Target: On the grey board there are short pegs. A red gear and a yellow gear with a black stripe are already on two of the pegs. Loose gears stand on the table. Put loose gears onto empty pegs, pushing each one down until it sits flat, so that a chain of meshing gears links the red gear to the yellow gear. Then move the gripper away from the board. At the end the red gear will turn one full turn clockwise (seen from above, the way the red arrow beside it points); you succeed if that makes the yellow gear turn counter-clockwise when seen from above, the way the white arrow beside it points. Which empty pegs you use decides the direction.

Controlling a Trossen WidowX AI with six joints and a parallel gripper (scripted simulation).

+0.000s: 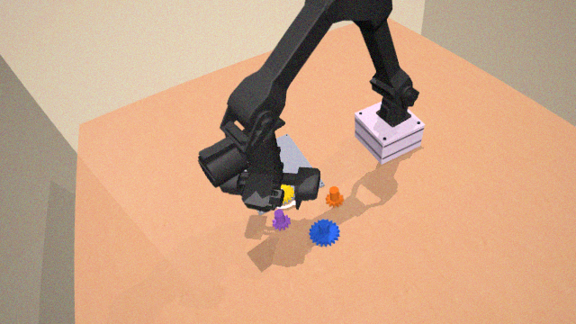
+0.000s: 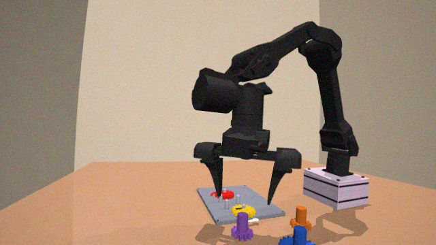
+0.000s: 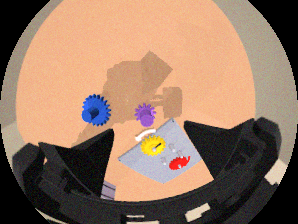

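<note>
Now: the purple gear 5 cm below my gripper tip. From my gripper tip the other things lie so: yellow gear: 4 cm behind, 6 cm to the right, 5 cm below; then blue gear: 6 cm behind, 8 cm to the left, 5 cm below; then white arrow: 3 cm behind, 3 cm to the right, 6 cm below.
</note>
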